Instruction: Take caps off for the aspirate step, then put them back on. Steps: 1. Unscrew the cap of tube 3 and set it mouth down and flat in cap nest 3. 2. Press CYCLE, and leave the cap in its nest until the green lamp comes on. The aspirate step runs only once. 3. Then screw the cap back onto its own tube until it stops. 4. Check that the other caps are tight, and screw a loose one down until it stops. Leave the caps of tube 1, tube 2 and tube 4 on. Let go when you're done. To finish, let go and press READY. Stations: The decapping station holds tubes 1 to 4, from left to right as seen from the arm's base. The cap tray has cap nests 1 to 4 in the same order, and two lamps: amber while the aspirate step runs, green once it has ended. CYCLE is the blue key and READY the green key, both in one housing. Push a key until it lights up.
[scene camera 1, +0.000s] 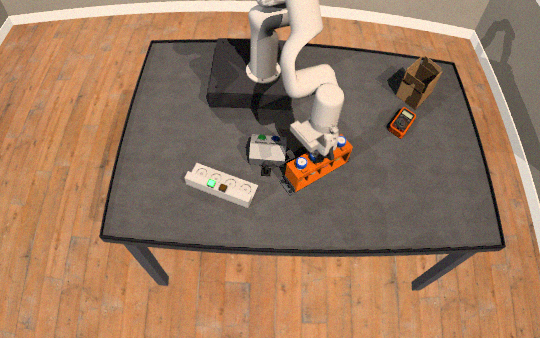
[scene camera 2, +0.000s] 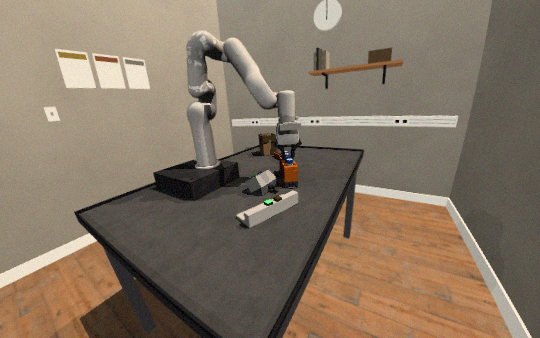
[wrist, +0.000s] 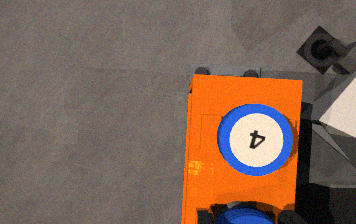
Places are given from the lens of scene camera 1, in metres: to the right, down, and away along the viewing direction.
cardboard box (scene camera 1: 416, 79): 0.56, -0.34, 1.41
